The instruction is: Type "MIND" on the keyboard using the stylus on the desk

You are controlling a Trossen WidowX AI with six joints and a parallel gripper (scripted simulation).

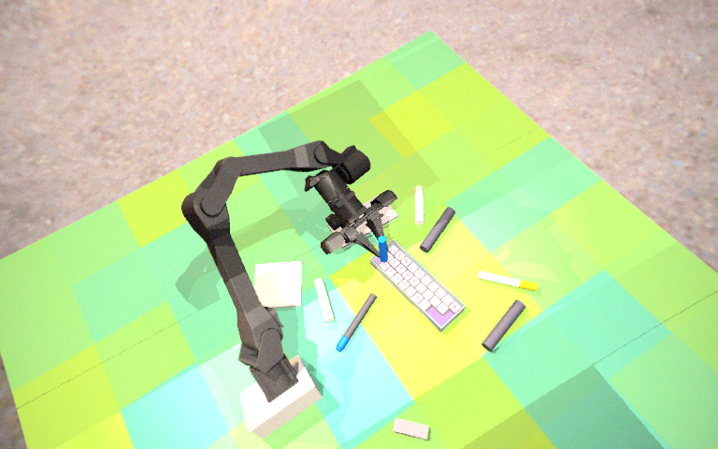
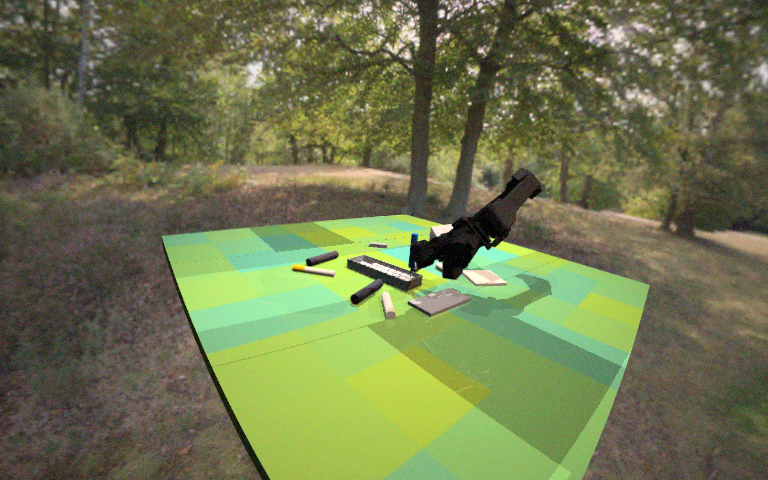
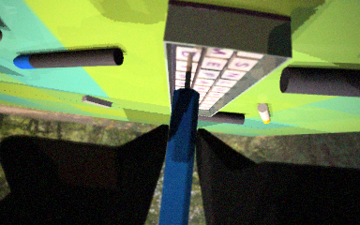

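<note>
My gripper tip is 1 cm above the blue stylus. The rest, counted from my gripper tip: grey slab: 13 cm to the left, 7 cm below, 3 cm ahead; M key: 6 cm below, 2 cm ahead, 1 cm to the left; N key: 6 cm below, 4 cm ahead, 2 cm to the right.
</note>
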